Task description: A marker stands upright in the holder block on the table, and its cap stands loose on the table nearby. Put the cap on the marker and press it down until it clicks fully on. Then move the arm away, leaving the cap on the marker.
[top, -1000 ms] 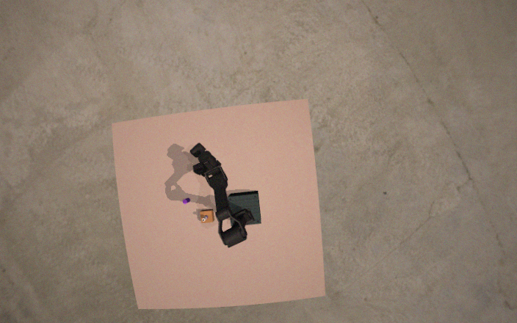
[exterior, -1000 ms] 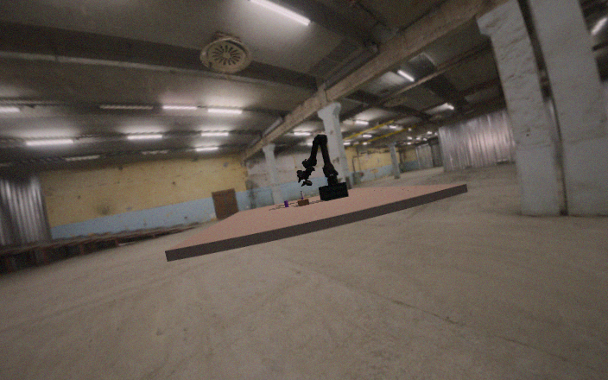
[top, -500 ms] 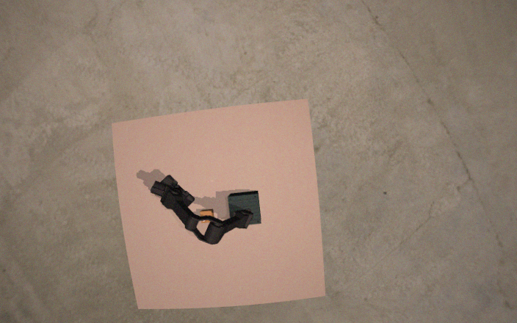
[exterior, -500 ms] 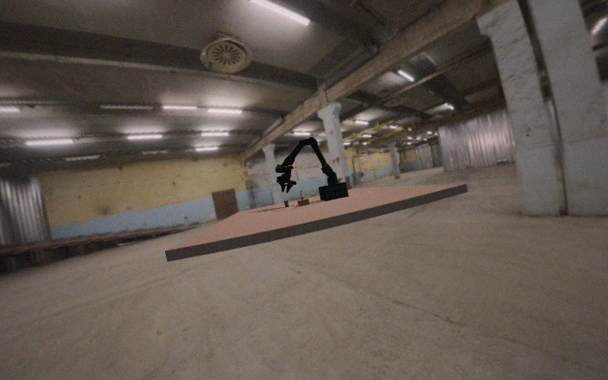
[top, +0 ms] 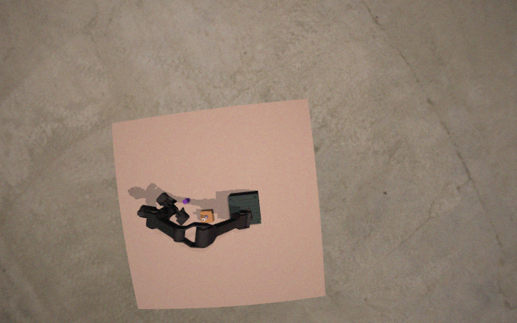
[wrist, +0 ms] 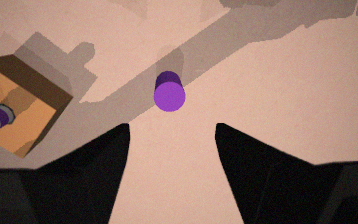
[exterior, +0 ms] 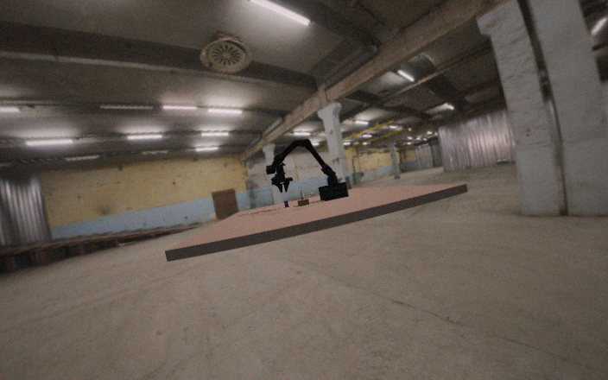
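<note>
Right now the purple cap is 90 mm below my gripper tip. Round my gripper tip: holder block: 100 mm behind, 120 mm to the left, 100 mm below.
</note>
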